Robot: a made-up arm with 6 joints.
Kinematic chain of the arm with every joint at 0, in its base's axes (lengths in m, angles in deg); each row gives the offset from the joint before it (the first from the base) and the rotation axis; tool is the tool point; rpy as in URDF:
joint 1: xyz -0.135 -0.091 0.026 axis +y
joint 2: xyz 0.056 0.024 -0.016 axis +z
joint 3: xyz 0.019 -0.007 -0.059 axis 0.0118 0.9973 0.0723
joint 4: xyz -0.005 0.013 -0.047 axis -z
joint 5: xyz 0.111 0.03 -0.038 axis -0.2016 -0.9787 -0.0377
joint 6: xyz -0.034 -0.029 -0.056 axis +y
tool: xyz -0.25 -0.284 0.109 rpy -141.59 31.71 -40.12
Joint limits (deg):
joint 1: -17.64..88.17
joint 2: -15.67..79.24
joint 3: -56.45..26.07
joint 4: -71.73..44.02
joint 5: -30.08..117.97
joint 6: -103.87..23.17
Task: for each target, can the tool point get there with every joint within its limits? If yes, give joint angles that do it. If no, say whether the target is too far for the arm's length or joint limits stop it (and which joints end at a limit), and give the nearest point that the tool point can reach.
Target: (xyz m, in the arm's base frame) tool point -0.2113 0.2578 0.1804
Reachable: no: joint limits stop it (at a limit: joint 2, joint 4, joint 5, joint 6) | nearest point -0.2332 0.3177 0.2248 | short by 0.078 m
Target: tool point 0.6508 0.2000 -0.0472
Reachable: no: too far | nearest point 0.4523 0.1256 -0.0400 | short by 0.212 m
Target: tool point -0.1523 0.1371 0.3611
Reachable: no: joint limits stop it (at a limit: joint 1, joint 2, joint 3, joint 5, joint 6) | nearest point -0.1473 0.1850 0.3798 | short by 0.052 m
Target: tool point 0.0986 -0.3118 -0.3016
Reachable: yes | joints 3.46 18.01 1.18 -44.84 48.73 -4.70
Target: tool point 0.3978 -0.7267 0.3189
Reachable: no: too far | nearest point 0.2294 -0.4711 0.1847 | short by 0.334 m
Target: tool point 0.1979 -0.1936 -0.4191
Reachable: yes | joints -4.87 52.89 -25.19 22.18 24.08 -65.38
